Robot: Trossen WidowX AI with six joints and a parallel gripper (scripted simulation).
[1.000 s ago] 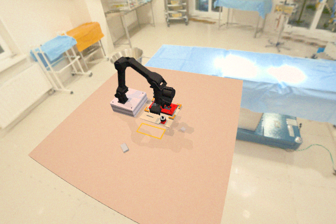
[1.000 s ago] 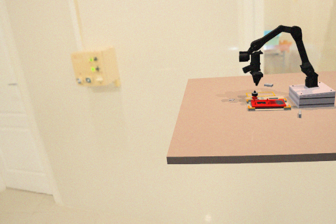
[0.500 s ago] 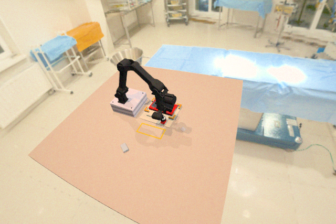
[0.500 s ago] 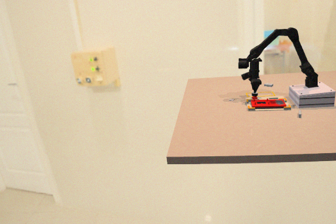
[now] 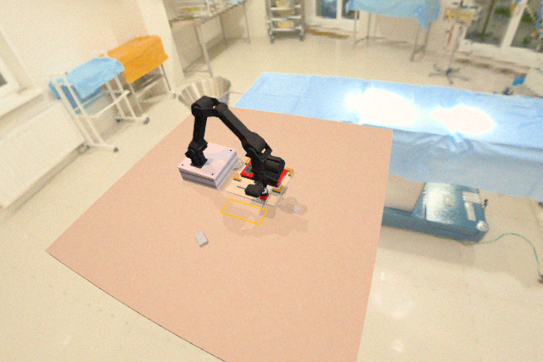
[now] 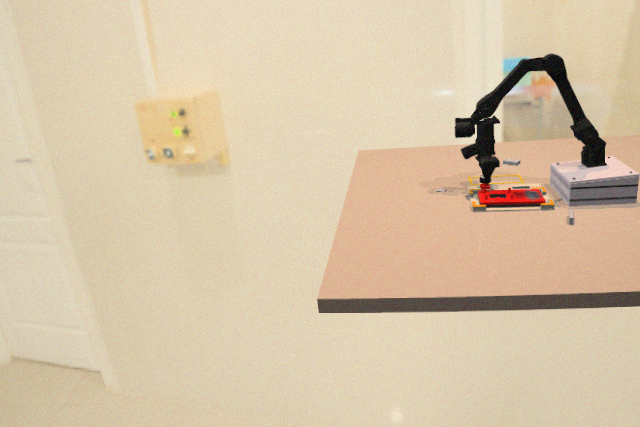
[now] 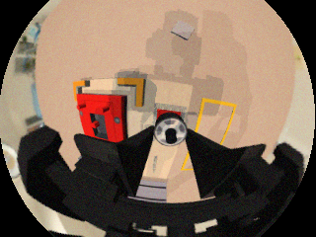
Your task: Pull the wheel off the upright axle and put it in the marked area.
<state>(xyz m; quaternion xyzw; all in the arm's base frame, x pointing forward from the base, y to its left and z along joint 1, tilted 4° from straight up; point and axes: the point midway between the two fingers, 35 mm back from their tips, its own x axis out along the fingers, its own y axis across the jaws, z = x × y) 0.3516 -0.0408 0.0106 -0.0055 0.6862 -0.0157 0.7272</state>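
My gripper tip is now right at the grey wheel.
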